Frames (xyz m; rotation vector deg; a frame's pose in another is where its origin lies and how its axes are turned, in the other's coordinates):
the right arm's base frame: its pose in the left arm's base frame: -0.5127 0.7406 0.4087 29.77 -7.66 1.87
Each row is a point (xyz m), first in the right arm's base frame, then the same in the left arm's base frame.
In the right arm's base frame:
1: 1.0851 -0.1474 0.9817
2: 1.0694 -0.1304 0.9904
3: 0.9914 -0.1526 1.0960
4: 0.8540 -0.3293 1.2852
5: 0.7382 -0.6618 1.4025
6: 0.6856 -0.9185 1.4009
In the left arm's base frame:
1: 0.4551 0.1217 1.3270
2: 0.4374 0.1322 1.3407
3: 0.3490 0.0606 1.4100
4: 0.2018 -0.1864 1.4669
5: 0.0947 -0.5329 1.3881
6: 0.0595 -0.7546 1.2531

